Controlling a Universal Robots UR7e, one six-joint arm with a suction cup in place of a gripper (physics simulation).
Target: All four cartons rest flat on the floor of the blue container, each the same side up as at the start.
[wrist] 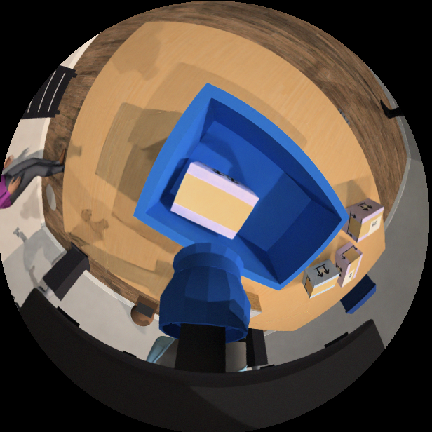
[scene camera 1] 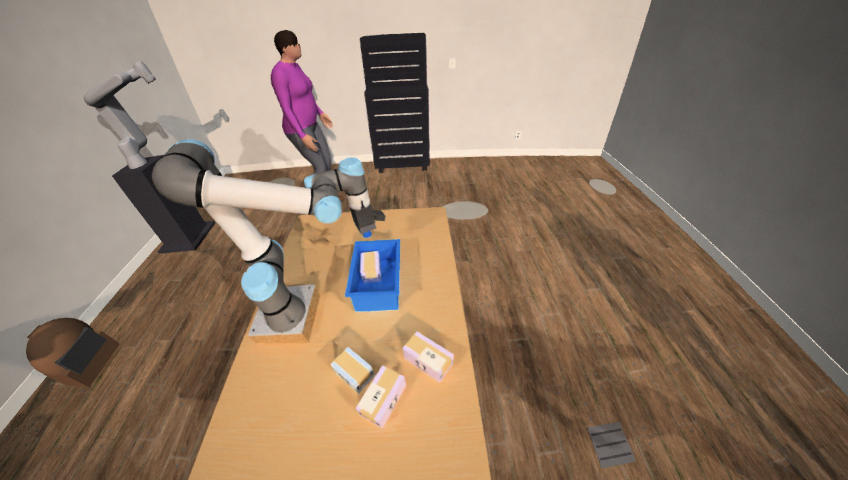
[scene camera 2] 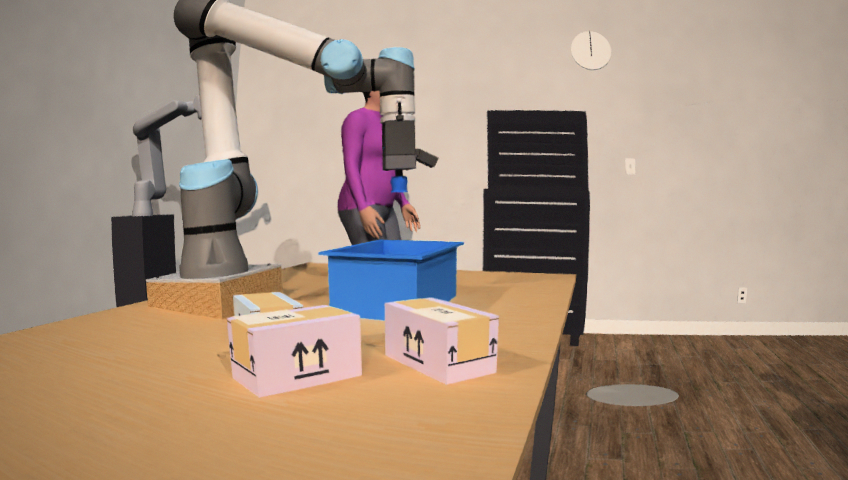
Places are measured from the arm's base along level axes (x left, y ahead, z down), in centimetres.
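Pixels of known places: hand at its tool point: (scene camera 1: 367, 234) (scene camera 2: 399, 191); arm's base at its link origin: (scene camera 1: 286, 314) (scene camera 2: 214, 273).
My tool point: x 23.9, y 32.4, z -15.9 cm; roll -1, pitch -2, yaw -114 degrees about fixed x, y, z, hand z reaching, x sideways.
Observation:
Ahead of a thing's pixels: the offset from my tool point to its middle.
The blue container {dx -6.3, dy +1.6, dz +17.0 cm} (scene camera 1: 376, 301) (scene camera 2: 372, 288) (wrist: 315, 165) stands on the table. One pink carton with a tan band {dx -0.5, dy -1.3, dz +17.9 cm} (scene camera 1: 370, 265) (wrist: 215, 200) lies in it, at the left in scene camera 1, its band facing up. A pink carton {dx -42.9, dy +19.1, dz +19.1 cm} (scene camera 1: 428, 355) (scene camera 2: 440, 340) (wrist: 365, 220) stands right of the others on the table. Another pink carton {dx -54.8, dy +3.9, dz +19.0 cm} (scene camera 1: 381, 396) (scene camera 2: 297, 349) (wrist: 348, 263) stands nearest the front, beside a light blue carton {dx -45.5, dy -5.8, dz +19.1 cm} (scene camera 1: 351, 368) (scene camera 2: 267, 302) (wrist: 321, 278). All three rest upright. My suction cup (scene camera 1: 367, 233) (scene camera 2: 399, 184) (wrist: 207, 250) is off, holds nothing and hangs above the container.
The arm's base plate (scene camera 1: 254, 325) sits on a wooden block (scene camera 2: 249, 292) left of the container. A person in purple (scene camera 1: 297, 98) (scene camera 2: 361, 154) stands behind the table. A black cabinet (scene camera 1: 397, 87) (scene camera 2: 537, 160) stands at the back wall. A second, grey arm (scene camera 1: 126, 115) (scene camera 2: 151, 157) stands behind mine.

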